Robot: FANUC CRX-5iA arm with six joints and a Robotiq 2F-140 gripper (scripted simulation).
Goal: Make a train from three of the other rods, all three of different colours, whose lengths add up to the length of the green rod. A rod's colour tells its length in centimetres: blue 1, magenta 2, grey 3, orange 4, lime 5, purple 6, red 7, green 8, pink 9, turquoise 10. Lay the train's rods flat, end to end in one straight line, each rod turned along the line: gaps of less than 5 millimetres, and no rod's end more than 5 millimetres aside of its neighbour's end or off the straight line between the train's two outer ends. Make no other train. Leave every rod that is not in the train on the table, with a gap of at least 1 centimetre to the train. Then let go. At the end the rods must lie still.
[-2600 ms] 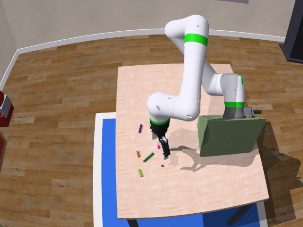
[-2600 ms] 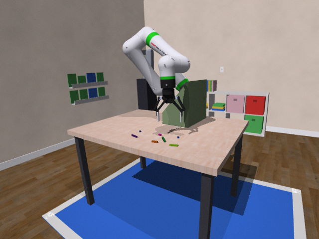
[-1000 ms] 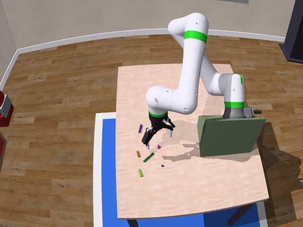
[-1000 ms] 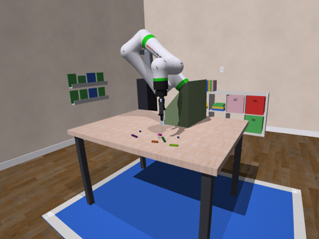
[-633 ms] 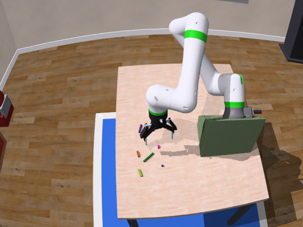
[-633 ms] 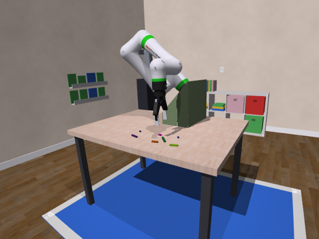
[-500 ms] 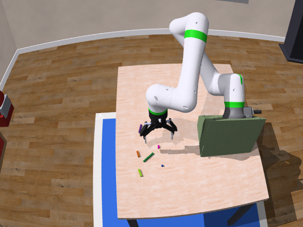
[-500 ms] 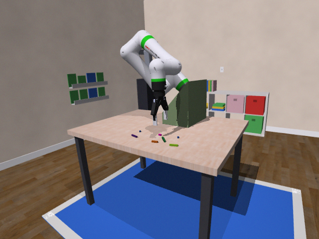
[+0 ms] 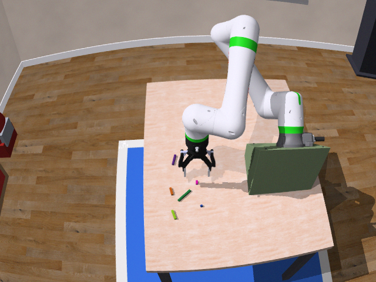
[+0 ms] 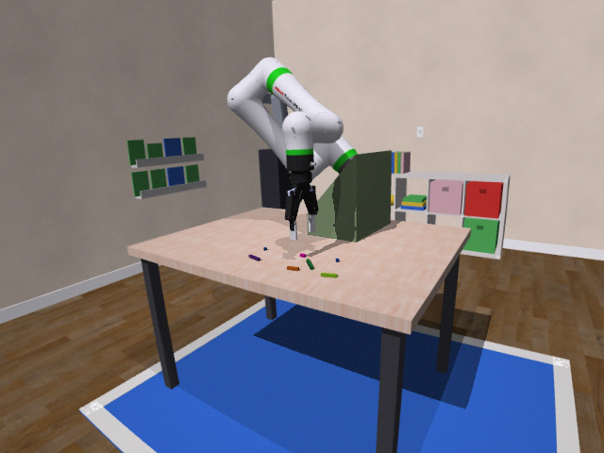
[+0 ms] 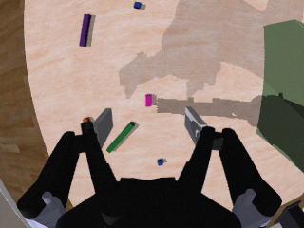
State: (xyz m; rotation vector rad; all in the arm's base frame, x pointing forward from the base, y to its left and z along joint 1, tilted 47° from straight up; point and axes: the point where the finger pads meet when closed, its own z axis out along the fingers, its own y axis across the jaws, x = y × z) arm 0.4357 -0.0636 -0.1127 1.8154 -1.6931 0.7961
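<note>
The magenta rod lies 10 cm below my hand. Round my hand: purple rod (13 cm to the right, 12 cm ahead, 10 cm below); orange rod (12 cm ahead, 10 cm below, 5 cm to the left); green rod (10 cm below, 7 cm to the left, 6 cm ahead).
</note>
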